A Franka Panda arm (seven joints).
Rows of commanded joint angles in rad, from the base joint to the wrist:
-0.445, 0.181, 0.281, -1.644, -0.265, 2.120, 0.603
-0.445, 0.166, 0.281, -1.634, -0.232, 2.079, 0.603
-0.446, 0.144, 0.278, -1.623, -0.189, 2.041, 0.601
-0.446, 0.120, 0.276, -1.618, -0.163, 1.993, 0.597
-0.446, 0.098, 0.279, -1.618, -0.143, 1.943, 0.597
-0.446, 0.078, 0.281, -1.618, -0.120, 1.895, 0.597
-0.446, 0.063, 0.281, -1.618, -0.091, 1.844, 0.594
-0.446, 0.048, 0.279, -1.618, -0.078, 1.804, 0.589
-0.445, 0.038, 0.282, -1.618, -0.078, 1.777, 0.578
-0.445, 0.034, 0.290, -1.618, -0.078, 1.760, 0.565
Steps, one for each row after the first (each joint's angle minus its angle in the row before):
0.000, -0.015, 0.000, 0.010, 0.033, -0.041, 0.000
-0.001, -0.022, -0.003, 0.011, 0.043, -0.038, -0.002
0.000, -0.024, -0.002, 0.005, 0.026, -0.048, -0.004
0.000, -0.022, 0.003, 0.000, 0.020, -0.050, 0.000
0.000, -0.020, 0.002, 0.000, 0.023, -0.048, 0.000
0.000, -0.015, 0.000, 0.000, 0.029, -0.051, -0.003
0.000, -0.015, -0.002, 0.000, 0.013, -0.040, -0.005
0.001, -0.010, 0.003, 0.000, 0.000, -0.027, -0.011
0.000, -0.004, 0.008, 0.000, 0.000, -0.017, -0.013

